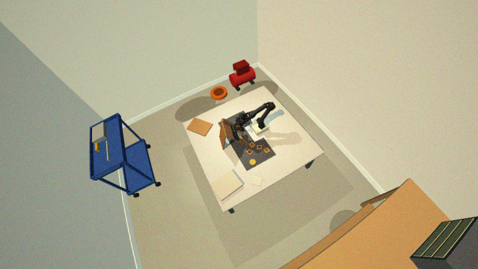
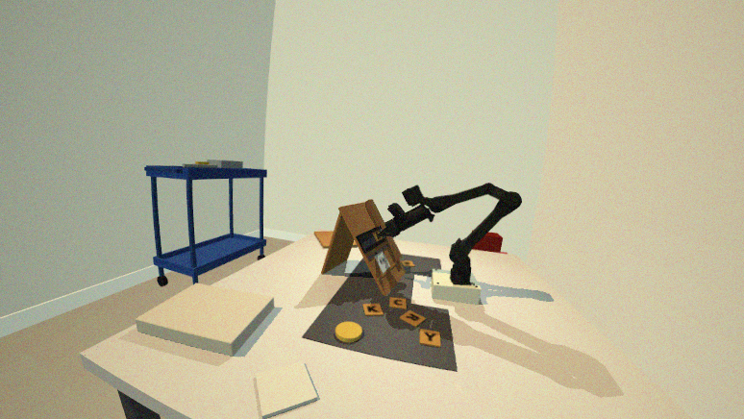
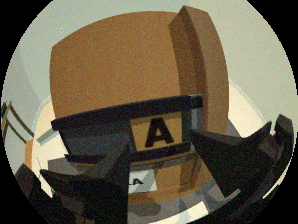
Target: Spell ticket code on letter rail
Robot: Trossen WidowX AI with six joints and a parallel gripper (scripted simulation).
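Now: gripper tip 9 cm above the white ticket, 6 cm to the right of it and 1 cm past it. The rest, counted from my gripper tip: yellow disc (39 cm to the left, 17 cm below, 5 cm ahead); dark mat (18 cm below, 11 cm behind, 8 cm to the left); orange sheet (43 cm to the right, 29 cm ahead, 17 cm below).
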